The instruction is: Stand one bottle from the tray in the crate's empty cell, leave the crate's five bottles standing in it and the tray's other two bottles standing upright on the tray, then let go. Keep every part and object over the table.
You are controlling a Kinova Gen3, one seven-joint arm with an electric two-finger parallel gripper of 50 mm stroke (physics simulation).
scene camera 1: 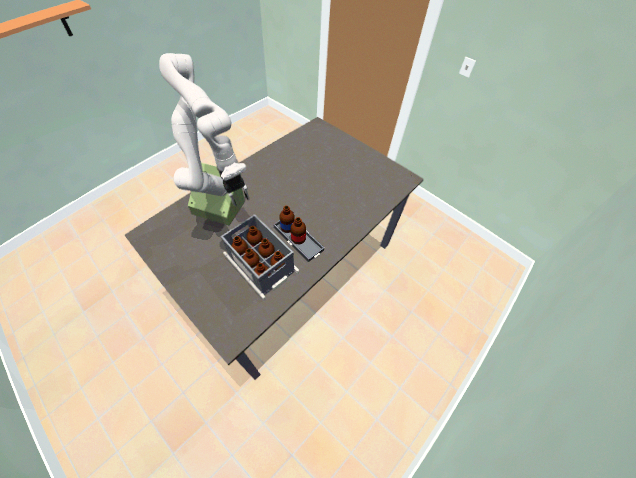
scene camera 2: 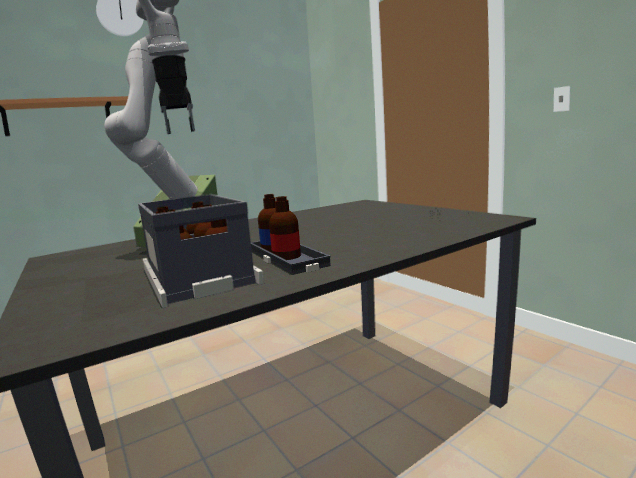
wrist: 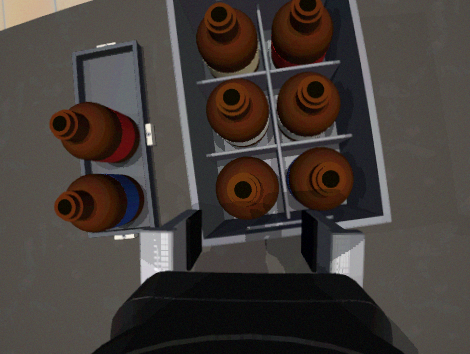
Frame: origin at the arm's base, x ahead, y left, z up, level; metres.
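Seen in the pictures: gripper, between the fingertips: (scene camera 1: pixel 241 201) (scene camera 2: pixel 181 132) (wrist: pixel 251 231); arm's base, origin of its link: (scene camera 1: pixel 221 186) (scene camera 2: pixel 185 195).
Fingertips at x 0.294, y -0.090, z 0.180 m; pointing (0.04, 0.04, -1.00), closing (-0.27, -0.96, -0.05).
Observation:
Offsets run from my fingertips to a thing's top centre. "pt": to the spot under its first point. Level surfaces: height alone.
The gripper (scene camera 1: pixel 241 200) (scene camera 2: pixel 180 131) (wrist: pixel 251 230) is open and empty, high above the robot-side end of the crate @(dx +0.101, dy -0.042, dz -0.162 m) (scene camera 1: pixel 277 278) (scene camera 2: pixel 205 262) (wrist: pixel 184 125). Each crate cell holds a brown bottle; all look upright. The bottle @(dx +0.020, dy +0.012, dz -0.174 m) (scene camera 1: pixel 252 236) (wrist: pixel 247 202) in the robot-side cell on the tray's side stands low between the dividers, apart from the fingers. On the tray @(dx +0.139, dy +0.186, dz -0.312 m) (scene camera 1: pixel 311 249) (scene camera 2: pixel 308 255) (wrist: pixel 106 75), a red-label bottle @(dx +0.141, dy +0.185, dz -0.177 m) (scene camera 1: pixel 298 236) (scene camera 2: pixel 284 242) (wrist: pixel 126 137) and a blue-label bottle @(dx +0.052, dy +0.202, dz -0.177 m) (scene camera 1: pixel 286 224) (scene camera 2: pixel 265 236) (wrist: pixel 131 200) stand upright. In scene camera 2 the crate walls hide most of its bottles.
The crate and tray stand side by side on the dark table @(dz -0.337 m) (scene camera 1: pixel 329 164) (scene camera 2: pixel 390 226), with a gap between them. White blocks @(pt dx +0.245, dy -0.059, dz -0.307 m) (scene camera 1: pixel 280 281) (scene camera 2: pixel 212 286) (wrist: pixel 150 134) sit at their bases. The arm's green base (scene camera 1: pixel 213 205) is at the table's wall-side edge.

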